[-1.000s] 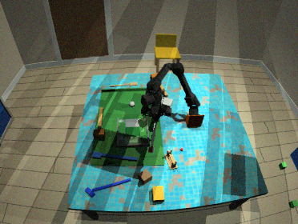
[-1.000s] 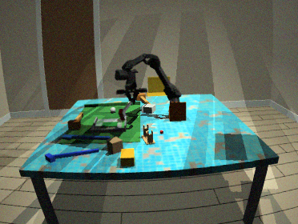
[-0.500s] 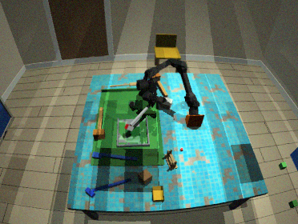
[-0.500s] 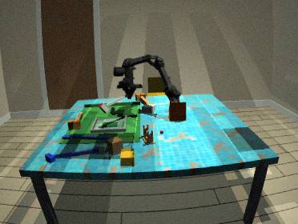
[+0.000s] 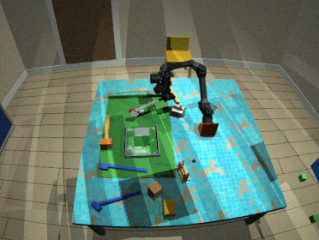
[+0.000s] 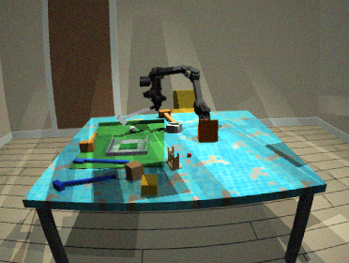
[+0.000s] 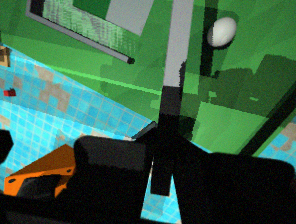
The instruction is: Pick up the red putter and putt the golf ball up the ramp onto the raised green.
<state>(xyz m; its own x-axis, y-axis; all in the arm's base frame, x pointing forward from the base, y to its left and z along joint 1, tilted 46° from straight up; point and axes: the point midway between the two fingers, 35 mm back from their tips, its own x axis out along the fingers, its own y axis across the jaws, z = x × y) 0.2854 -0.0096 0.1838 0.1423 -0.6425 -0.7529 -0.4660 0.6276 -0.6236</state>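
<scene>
My gripper tip is 100 mm short of the red putter and 60 mm to the right of it. Also, from my gripper tip: green mat: 180 mm ahead, 170 mm to the left, 140 mm below; then small red cube: 380 mm to the left, 210 mm behind, 130 mm below; then white golf ball: 170 mm ahead, 120 mm below.
</scene>
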